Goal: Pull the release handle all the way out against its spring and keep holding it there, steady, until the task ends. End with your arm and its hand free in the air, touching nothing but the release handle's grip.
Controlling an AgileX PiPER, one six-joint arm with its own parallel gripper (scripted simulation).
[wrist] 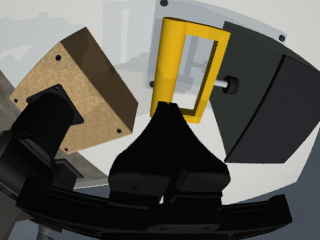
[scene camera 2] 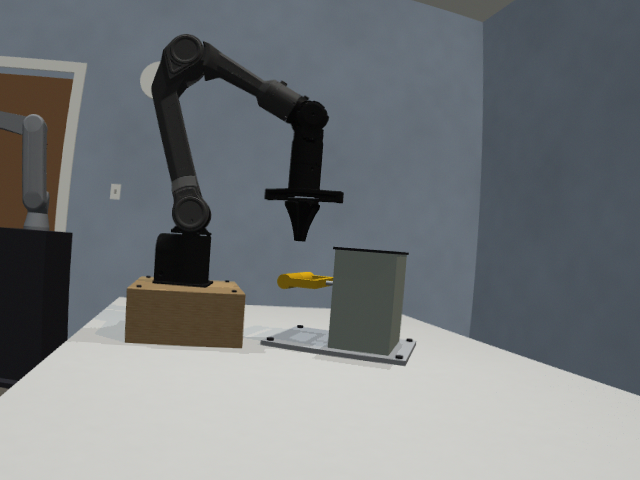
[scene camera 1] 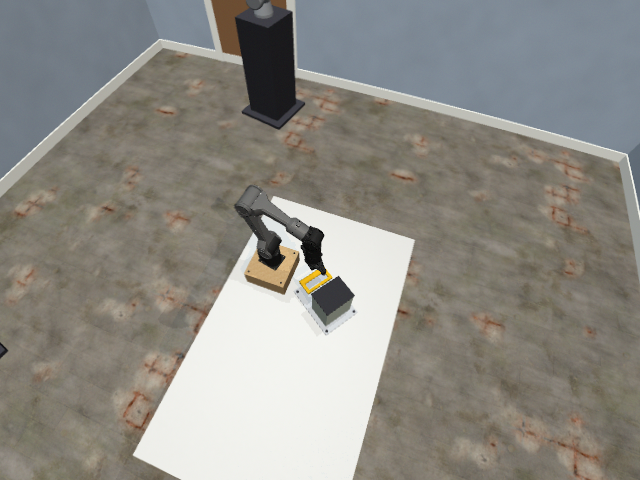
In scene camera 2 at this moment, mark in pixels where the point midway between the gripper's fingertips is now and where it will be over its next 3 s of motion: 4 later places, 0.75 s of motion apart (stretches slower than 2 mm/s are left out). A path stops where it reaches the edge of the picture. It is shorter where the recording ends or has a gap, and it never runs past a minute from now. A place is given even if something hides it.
The gripper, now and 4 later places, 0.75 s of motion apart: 299, 241; 299, 249; 298, 263; 298, 268; 297, 275
